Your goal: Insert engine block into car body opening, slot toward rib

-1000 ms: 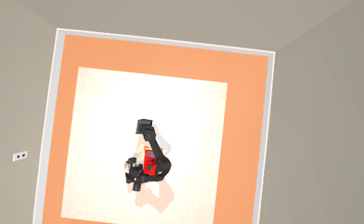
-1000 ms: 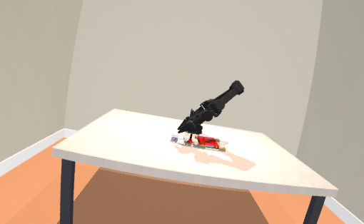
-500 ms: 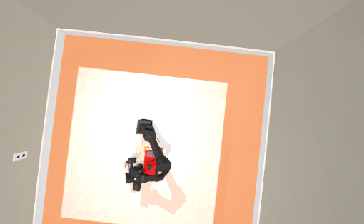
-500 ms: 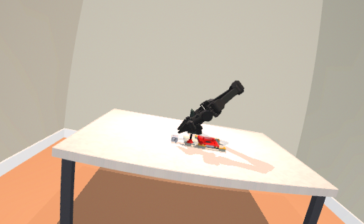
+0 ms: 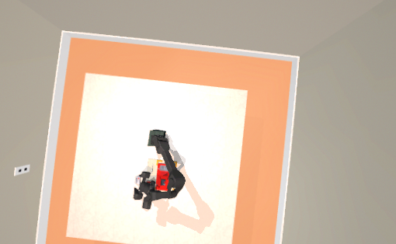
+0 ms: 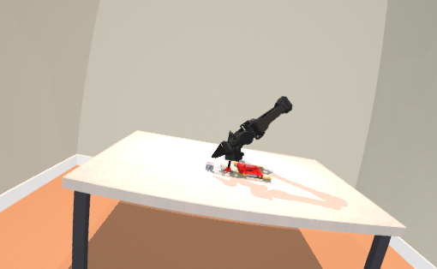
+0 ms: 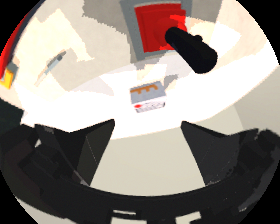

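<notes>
Right now my gripper tip is 10 mm short of the grey engine block, 10 mm to the left of it and 40 mm above it.
</notes>
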